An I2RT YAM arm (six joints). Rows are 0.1 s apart.
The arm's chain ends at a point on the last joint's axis. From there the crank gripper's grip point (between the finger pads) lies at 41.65 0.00 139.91 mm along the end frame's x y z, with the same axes.
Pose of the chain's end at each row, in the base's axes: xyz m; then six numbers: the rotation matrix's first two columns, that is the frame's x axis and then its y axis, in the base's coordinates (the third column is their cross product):
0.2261 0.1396 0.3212 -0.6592 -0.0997 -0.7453 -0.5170 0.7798 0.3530
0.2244 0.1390 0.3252 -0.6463 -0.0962 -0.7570 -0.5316 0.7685 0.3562
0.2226 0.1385 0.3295 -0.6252 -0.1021 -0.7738 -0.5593 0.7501 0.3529
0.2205 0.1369 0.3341 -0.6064 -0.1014 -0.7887 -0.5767 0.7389 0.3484
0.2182 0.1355 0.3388 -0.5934 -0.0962 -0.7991 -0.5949 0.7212 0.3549
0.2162 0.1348 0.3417 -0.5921 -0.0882 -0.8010 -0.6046 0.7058 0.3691
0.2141 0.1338 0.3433 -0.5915 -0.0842 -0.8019 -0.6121 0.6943 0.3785
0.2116 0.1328 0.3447 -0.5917 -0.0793 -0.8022 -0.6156 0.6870 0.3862
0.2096 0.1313 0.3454 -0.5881 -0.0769 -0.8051 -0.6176 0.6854 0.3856
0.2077 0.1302 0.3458 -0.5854 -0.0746 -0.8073 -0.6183 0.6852 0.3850
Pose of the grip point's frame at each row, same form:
0.2750 0.2219 0.2110 -0.6592 -0.0997 -0.7453 -0.5170 0.7798 0.3530
0.2741 0.2235 0.2170 -0.6463 -0.0962 -0.7570 -0.5316 0.7685 0.3562
0.2727 0.2257 0.2237 -0.6252 -0.1021 -0.7738 -0.5593 0.7501 0.3529
0.2718 0.2259 0.2304 -0.6064 -0.1014 -0.7887 -0.5767 0.7389 0.3484
0.2693 0.2275 0.2376 -0.5934 -0.0962 -0.7991 -0.5949 0.7212 0.3549
0.2661 0.2295 0.2424 -0.5921 -0.0882 -0.8010 -0.6046 0.7058 0.3691
0.2629 0.2303 0.2452 -0.5915 -0.0842 -0.8019 -0.6121 0.6943 0.3785
0.2598 0.2306 0.2476 -0.5917 -0.0793 -0.8022 -0.6156 0.6870 0.3862
0.2582 0.2294 0.2488 -0.5881 -0.0769 -0.8051 -0.6176 0.6854 0.3856
0.2567 0.2285 0.2496 -0.5854 -0.0746 -0.8073 -0.6183 0.6852 0.3850

